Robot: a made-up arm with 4 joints.
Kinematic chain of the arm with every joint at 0, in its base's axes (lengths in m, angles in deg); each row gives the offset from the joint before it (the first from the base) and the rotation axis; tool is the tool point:
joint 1: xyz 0 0 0.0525 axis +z
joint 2: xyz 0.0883 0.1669 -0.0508 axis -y
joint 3: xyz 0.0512 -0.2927 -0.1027 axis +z
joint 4: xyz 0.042 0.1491 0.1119 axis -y
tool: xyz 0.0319 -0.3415 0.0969
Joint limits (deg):
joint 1: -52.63..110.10
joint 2: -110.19..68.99
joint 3: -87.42..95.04
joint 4: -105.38..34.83
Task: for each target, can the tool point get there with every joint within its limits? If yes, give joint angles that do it. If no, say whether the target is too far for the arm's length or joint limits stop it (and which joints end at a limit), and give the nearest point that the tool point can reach.
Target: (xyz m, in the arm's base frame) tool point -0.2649 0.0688 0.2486
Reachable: no: joint limits stop it (at a limit: joint 1, joint 2, joint 3) | nearest point -0.0862 0.1355 0.2220 | short by 0.193 m
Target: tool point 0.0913 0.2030 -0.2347
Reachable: yes | joints 73.84 -72.72 79.29 -44.54
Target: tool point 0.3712 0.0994 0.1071
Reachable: yes | joints 63.89 -2.04 21.53 18.46
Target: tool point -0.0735 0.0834 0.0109
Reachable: no: joint limits stop it (at a limit: joint 1, joint 3, joint 4) | nearest point -0.1705 -0.0194 0.0098 | short by 0.141 m
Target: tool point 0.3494 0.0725 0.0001
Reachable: yes | joints 92.66 -59.35 -51.71 -93.40
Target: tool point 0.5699 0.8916 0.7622
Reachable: no: too far | nearest point 0.1945 0.3044 0.1930 | short by 0.900 m
